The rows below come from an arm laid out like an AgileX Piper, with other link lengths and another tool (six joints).
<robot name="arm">
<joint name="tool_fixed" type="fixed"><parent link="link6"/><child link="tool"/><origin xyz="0.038 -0.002 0.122" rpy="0.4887 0 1.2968"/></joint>
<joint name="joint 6" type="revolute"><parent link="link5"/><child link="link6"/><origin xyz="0 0.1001 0" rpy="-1.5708 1.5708 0"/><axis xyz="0 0 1"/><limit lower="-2.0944" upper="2.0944"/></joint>
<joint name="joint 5" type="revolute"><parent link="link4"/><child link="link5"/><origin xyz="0 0 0" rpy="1.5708 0 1.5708"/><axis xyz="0 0 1"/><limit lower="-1.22" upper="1.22"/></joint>
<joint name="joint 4" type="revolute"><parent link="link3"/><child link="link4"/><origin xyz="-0.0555 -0.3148 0" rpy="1.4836 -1.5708 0"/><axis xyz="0 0 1"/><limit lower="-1.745" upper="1.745"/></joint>
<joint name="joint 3" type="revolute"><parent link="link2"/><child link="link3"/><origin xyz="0.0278 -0.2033 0" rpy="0 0 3.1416"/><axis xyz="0 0 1"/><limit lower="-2.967" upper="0"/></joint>
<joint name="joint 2" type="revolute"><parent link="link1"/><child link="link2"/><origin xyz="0 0 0" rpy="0 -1.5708 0"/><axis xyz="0 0 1"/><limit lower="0" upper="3.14"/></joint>
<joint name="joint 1" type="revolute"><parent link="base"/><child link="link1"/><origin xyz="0 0 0.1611" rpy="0 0 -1.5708"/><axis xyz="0 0 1"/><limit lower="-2.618" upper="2.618"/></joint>
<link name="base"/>
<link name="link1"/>
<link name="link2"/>
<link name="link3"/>
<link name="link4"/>
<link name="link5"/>
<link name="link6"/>
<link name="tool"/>
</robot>
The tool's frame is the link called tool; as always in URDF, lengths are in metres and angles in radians.
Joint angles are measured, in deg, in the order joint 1, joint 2, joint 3, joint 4, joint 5, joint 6. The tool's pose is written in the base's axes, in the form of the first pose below.
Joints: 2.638, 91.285, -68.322, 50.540, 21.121, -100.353
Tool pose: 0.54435 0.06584 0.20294; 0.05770 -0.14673 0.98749; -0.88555 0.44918 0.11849; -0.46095 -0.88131 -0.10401
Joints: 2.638, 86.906, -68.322, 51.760, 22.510, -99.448
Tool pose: 0.53762 0.06972 0.24210; 0.08810 -0.10102 0.99098; -0.86548 0.48474 0.12636; -0.49313 -0.86880 -0.04473
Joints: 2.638, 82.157, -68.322, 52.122, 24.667, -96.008
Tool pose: 0.52602 0.07416 0.28062; 0.10993 -0.07008 0.99147; -0.83156 0.53992 0.13036; -0.54445 -0.83879 0.00108
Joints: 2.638, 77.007, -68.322, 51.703, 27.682, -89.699
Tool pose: 0.50906 0.07919 0.31739; 0.11969 -0.05875 0.99107; -0.77733 0.61543 0.13036; -0.61760 -0.78600 0.02799
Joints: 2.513, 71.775, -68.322, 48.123, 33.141, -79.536
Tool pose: 0.48537 0.08495 0.34128; 0.10002 -0.09809 0.99014; -0.71793 0.68187 0.14008; -0.68889 -0.72486 -0.00222
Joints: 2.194, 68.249, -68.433, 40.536, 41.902, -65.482
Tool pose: 0.45950 0.08633 0.33244; -0.01023 -0.20198 0.97934; -0.67773 0.72152 0.14173; -0.73524 -0.66228 -0.14427
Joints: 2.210, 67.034, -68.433, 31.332, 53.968, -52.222
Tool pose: 0.42834 0.08188 0.29160; -0.20113 -0.34838 0.91552; -0.68481 0.71828 0.12288; -0.70041 -0.60225 -0.38304
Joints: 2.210, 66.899, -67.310, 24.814, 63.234, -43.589
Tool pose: 0.39889 0.06970 0.24965; -0.37364 -0.44480 0.81397; -0.69877 0.71208 0.06836; -0.61001 -0.54323 -0.57687
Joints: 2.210, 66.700, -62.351, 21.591, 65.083, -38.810
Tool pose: 0.37994 0.05851 0.20382; -0.49445 -0.47703 0.72661; -0.68664 0.72693 0.00999; -0.53296 -0.49398 -0.68698
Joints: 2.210, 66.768, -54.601, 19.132, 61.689, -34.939
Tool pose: 0.36524 0.04622 0.14842; -0.59628 -0.46879 0.65168; -0.65534 0.75311 -0.05787; -0.46366 -0.46158 -0.75628
